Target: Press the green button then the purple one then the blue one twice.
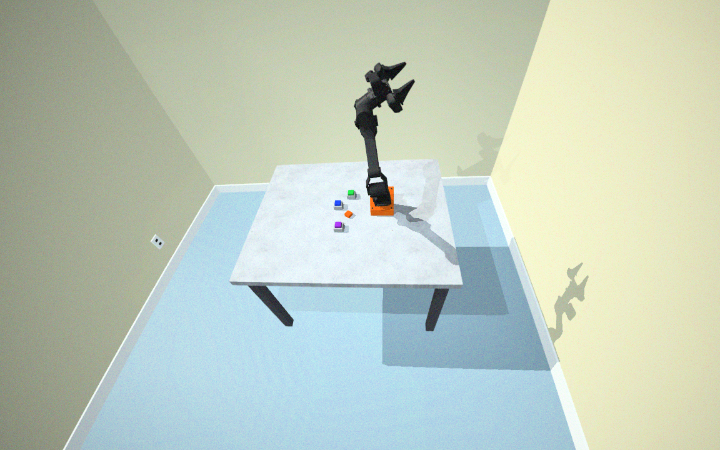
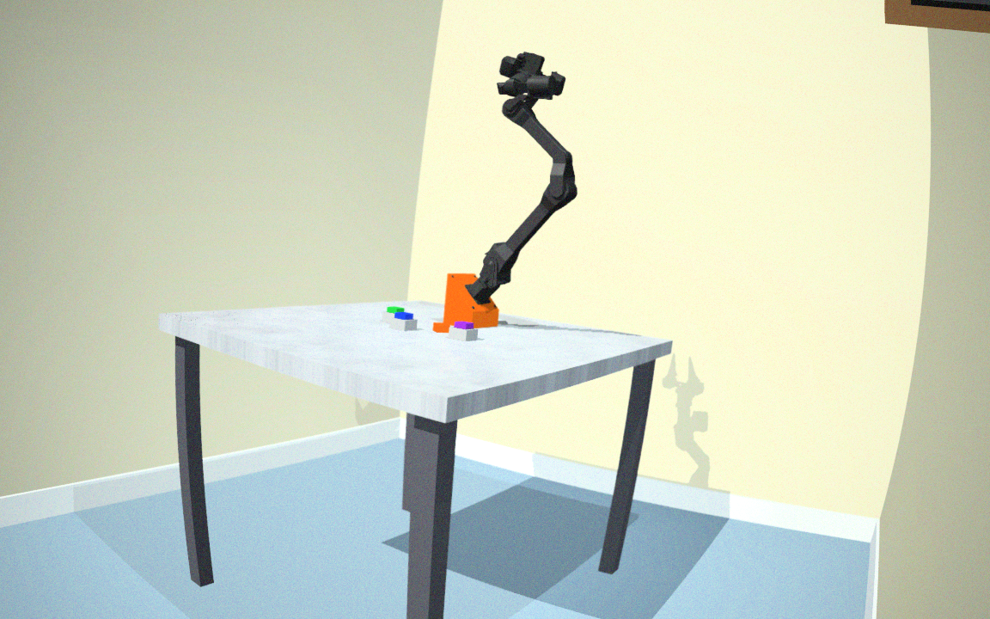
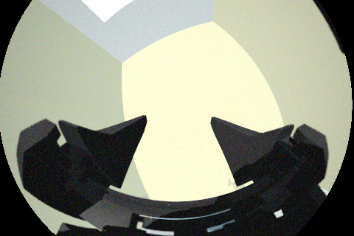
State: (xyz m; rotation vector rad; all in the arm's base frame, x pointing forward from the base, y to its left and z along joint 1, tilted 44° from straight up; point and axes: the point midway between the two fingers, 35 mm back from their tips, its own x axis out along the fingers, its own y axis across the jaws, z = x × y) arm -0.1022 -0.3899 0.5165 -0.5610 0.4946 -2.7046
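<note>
Right now the green button is 710 mm below my gripper tip, 290 mm ahead of it and 200 mm to the right of it. Round my gripper tip: small orange block (740 mm below, 300 mm ahead, 50 mm to the right); then blue button (710 mm below, 360 mm ahead, 120 mm to the right); then purple button (710 mm below, 350 mm ahead, 40 mm to the left).
</note>
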